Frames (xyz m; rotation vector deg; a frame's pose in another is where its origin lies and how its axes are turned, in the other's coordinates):
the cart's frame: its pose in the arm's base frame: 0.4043 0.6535 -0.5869 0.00 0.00 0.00
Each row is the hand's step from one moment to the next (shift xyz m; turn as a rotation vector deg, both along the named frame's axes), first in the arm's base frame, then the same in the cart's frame.
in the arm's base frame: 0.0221 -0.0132 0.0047 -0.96 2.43 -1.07
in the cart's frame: 0.0221 -0.0132 0.0047 -0.96 2.43 -1.07
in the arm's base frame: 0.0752 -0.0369 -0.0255 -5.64 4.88 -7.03
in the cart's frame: 0.0752 -0.0369 -0.0255 -5.64 4.88 -7.03
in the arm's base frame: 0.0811 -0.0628 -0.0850 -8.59 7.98 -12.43
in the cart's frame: 0.0811 -0.0628 -0.0850 -8.59 7.98 -12.43
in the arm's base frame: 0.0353 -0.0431 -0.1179 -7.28 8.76 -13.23
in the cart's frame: 0.0353 -0.0431 -0.1179 -7.28 8.76 -13.23
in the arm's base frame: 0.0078 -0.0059 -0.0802 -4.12 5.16 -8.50
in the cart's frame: 0.0078 -0.0059 -0.0802 -4.12 5.16 -8.50
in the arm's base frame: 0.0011 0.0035 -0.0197 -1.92 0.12 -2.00
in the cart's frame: 0.0011 0.0035 -0.0197 -1.92 0.12 -2.00
